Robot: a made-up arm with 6 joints. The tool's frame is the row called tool. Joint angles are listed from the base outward. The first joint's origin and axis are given. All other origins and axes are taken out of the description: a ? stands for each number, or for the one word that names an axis. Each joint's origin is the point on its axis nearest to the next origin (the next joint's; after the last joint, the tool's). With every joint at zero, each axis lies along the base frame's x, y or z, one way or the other. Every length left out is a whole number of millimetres.
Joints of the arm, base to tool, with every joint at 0 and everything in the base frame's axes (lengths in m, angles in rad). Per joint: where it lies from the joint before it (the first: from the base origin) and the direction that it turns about. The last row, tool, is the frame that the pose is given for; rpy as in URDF.
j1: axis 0 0 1 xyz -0.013 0.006 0.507
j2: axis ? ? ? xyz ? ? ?
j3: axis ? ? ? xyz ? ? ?
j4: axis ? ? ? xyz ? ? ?
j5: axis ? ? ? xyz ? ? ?
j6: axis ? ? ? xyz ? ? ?
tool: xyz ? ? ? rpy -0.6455 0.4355 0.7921
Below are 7 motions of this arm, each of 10 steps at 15 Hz.
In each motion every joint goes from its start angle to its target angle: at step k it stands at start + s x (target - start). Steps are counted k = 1, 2, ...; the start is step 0. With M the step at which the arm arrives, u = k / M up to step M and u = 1 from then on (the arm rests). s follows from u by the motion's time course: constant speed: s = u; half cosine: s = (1 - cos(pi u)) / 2; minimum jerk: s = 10 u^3 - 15 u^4 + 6 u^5.
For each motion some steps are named. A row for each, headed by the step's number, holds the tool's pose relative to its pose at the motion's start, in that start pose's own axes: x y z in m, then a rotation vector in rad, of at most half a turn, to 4 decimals.
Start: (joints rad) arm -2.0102 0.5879 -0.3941 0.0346 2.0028 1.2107
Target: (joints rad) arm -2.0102 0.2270 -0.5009 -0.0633 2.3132 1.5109
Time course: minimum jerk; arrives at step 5
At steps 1, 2, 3, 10:
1: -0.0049 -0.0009 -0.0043 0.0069 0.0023 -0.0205
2: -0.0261 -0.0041 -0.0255 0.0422 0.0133 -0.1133
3: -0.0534 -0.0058 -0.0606 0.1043 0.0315 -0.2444
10: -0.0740 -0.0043 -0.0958 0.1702 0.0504 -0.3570

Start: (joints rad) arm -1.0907 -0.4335 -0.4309 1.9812 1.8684 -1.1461
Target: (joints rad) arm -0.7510 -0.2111 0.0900 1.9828 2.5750 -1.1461
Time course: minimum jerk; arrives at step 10
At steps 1, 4, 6, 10:
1: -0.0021 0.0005 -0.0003 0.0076 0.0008 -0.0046
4: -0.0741 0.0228 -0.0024 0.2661 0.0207 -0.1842
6: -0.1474 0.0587 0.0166 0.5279 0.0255 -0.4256
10: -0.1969 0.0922 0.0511 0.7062 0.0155 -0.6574

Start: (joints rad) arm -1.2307 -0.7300 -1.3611 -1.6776 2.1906 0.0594
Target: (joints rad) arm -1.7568 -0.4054 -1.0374 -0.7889 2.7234 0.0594
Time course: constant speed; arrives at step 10
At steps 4, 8, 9, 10:
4: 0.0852 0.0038 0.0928 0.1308 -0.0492 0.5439
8: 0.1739 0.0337 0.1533 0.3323 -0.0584 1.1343
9: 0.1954 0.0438 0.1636 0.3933 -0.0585 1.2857
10: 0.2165 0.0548 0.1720 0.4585 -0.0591 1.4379

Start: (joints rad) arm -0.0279 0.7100 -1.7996 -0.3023 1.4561 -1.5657
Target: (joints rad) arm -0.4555 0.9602 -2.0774 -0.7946 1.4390 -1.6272
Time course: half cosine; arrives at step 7
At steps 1, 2, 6, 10:
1: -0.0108 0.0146 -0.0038 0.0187 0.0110 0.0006
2: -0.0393 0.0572 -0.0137 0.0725 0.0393 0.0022
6: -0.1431 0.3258 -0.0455 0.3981 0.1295 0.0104
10: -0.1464 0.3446 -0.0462 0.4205 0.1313 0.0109

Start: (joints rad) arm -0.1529 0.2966 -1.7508 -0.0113 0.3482 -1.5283
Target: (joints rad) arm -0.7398 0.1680 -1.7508 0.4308 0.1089 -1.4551
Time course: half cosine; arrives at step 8
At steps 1, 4, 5, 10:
1: -0.0119 0.0080 0.0039 0.0116 0.0317 -0.0087
4: -0.1530 0.0897 0.0727 0.1300 0.4316 -0.0854
5: -0.2082 0.1146 0.1113 0.1659 0.6038 -0.1010
10: -0.2912 0.1425 0.1837 0.2063 0.8864 -0.1062

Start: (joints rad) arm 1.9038 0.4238 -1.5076 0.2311 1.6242 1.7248
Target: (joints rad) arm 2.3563 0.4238 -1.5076 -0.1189 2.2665 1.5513
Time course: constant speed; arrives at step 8
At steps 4, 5, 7, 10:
4: -0.0882 0.0952 -0.0656 -0.5190 -0.0235 -0.0159
5: -0.1098 0.1141 -0.0845 -0.6417 -0.0244 -0.0336
7: -0.1526 0.1467 -0.1241 -0.8758 -0.0197 -0.0863
10: -0.1739 0.1606 -0.1446 -0.9863 -0.0141 -0.1214

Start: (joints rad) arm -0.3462 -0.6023 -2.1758 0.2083 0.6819 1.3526
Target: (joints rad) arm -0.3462 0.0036 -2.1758 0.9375 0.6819 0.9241
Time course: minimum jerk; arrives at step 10
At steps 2, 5, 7, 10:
2: 0.0045 0.0096 -0.0293 0.0051 0.0390 0.0144
5: 0.0115 0.0646 -0.2575 0.0603 0.3264 0.0856
7: -0.0148 0.0836 -0.4313 0.1145 0.5287 0.0905
10: -0.0368 0.0855 -0.5135 0.1418 0.6197 0.0768

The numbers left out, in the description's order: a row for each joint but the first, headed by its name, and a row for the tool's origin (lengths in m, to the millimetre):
j2: axis 0 1 0, xyz 0.02 0.025 0
j3: axis 0 1 0, xyz 0.062 0 0.463
j4: axis 0 0 -1, xyz 0.117 0 -0.407
j5: axis 0 1 0, xyz -0.029 -0.012 0
j6: axis 0 0 -1, xyz 0.028 0 -0.062
tool: xyz -0.028 0.026 0

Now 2 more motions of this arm.
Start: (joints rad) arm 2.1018 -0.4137 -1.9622 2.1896 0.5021 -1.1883
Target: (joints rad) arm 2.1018 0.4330 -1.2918 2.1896 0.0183 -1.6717
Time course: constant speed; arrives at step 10
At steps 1, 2, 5, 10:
1: -0.0837 0.0046 -0.0674 -0.0667 0.1497 0.0620
2: -0.1745 0.0064 -0.1223 -0.1267 0.2995 0.1340
5: -0.4692 -0.0041 -0.2046 -0.2575 0.7471 0.4032
10: -0.9077 -0.0654 -0.0799 -0.2513 1.4740 0.9822

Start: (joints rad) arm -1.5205 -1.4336 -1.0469 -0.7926 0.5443 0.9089
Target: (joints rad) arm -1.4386 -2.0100 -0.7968 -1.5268 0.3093 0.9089
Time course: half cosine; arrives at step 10
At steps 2, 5, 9, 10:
2: -0.0199 -0.0163 0.0082 -0.0586 -0.0553 -0.0137
5: -0.1104 -0.0718 0.0396 -0.3138 -0.2736 -0.0622
9: -0.2243 -0.1073 0.0693 -0.6276 -0.4909 -0.0896
10: -0.2303 -0.1082 0.0706 -0.6440 -0.5007 -0.0898

